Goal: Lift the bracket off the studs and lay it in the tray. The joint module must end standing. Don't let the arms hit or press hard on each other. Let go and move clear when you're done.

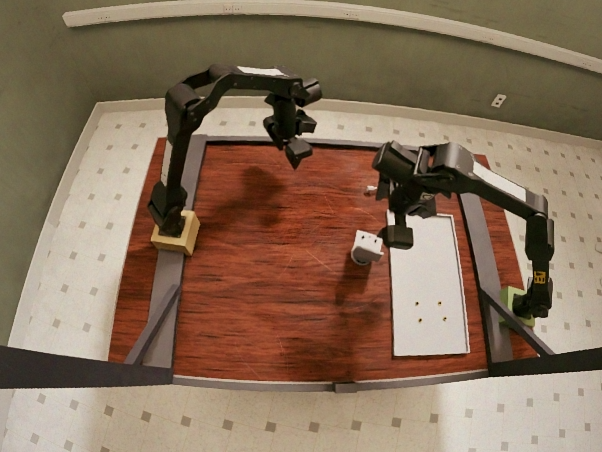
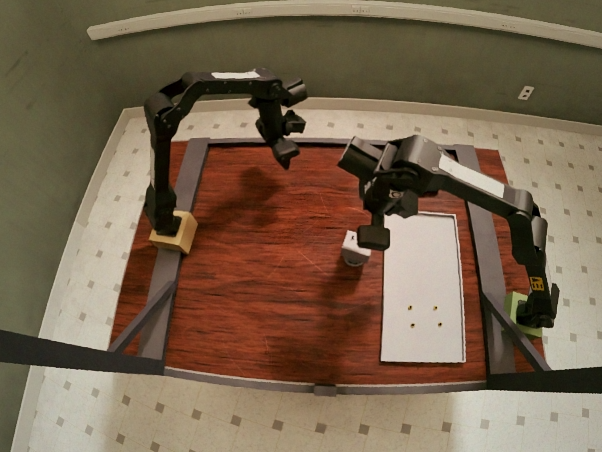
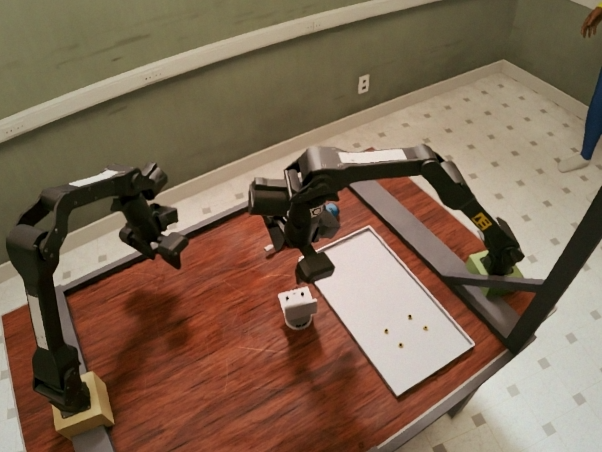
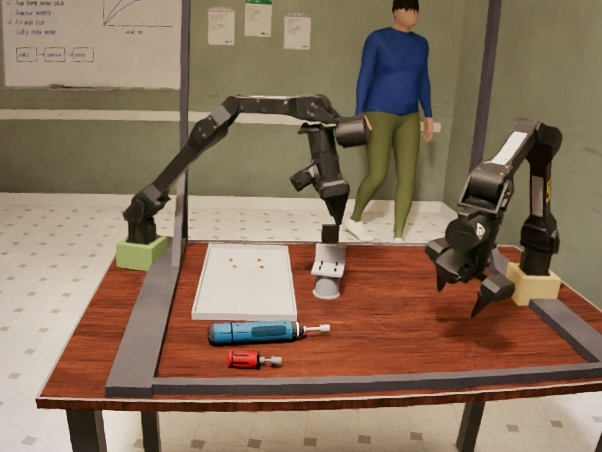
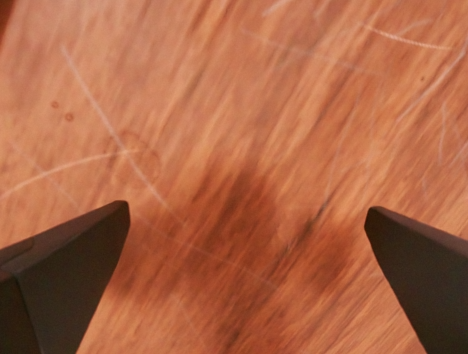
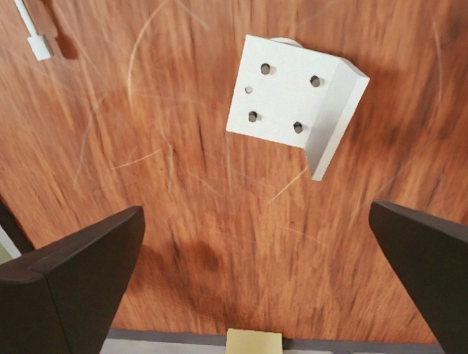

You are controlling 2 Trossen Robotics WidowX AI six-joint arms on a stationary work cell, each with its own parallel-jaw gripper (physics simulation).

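Pixels of known places: left gripper, fingertip midpoint: [image 1: 287,159] [image 3: 166,263] [image 4: 455,303] [image 5: 249,214]; right gripper, fingertip midpoint: [image 1: 377,218] [image 2: 360,217] [image 3: 288,266] [image 4: 335,220] [image 6: 257,214]; left arm's base at its link origin: [image 1: 172,225] [image 2: 169,225] [image 3: 74,400] [image 4: 534,271]; right arm's base at its link origin: [image 1: 521,306] [image 2: 527,314] [image 3: 496,265] [image 4: 141,239].
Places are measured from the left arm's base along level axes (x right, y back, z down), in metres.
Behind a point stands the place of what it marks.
Note:
The white bracket [image 1: 369,239] @(x -0.035, y -0.519, z 0.005 m) [image 3: 295,296] @(x -0.035, y -0.519, z 0.006 m) [image 4: 327,255] @(x 0.012, y -0.517, z -0.014 m) [image 6: 280,95] @(x -0.019, y -0.517, z 0.005 m) sits on the studs of the standing joint module [image 3: 299,322] @(x 0.010, y -0.506, z 0.043 m) [image 4: 326,288] @(x -0.046, y -0.518, z 0.045 m); dark stud ends show through its plate, and its flange stands up on one side. The white tray [image 1: 425,265] @(x -0.004, y -0.705, z 0.067 m) [image 2: 422,270] @(x 0.004, y -0.705, z 0.067 m) [image 3: 370,290] @(x -0.004, y -0.702, z 0.067 m) [image 4: 245,295] @(x -0.058, y -0.703, z 0.067 m) lies beside it, with small gold-rimmed nuts in it. My right gripper [image 6: 257,214] @(x -0.034, y -0.508, z -0.114 m) [image 4: 338,220] @(x -0.034, y -0.508, z -0.114 m) is open and empty, hanging above the bracket's level and not touching it. My left gripper [image 5: 249,214] @(x -0.240, y -0.278, z -0.020 m) [image 4: 457,301] @(x -0.240, y -0.278, z -0.020 m) [image 3: 164,262] @(x -0.240, y -0.278, z -0.020 m) is open and empty, above the table away from the module.
A blue power screwdriver [image 4: 255,332] @(x -0.273, y -0.667, z 0.041 m) lies by the tray's short end; its pale bit [image 1: 370,190] @(x -0.219, y -0.532, z 0.050 m) [image 6: 40,47] @(x -0.223, y -0.533, z 0.045 m) shows past the right arm. A small red screwdriver [image 4: 244,359] @(x -0.358, y -0.680, z 0.049 m) lies beside it. Grey frame bars [image 4: 350,384] @(x -0.414, y -0.498, z 0.055 m) edge the table. The two arms are apart.

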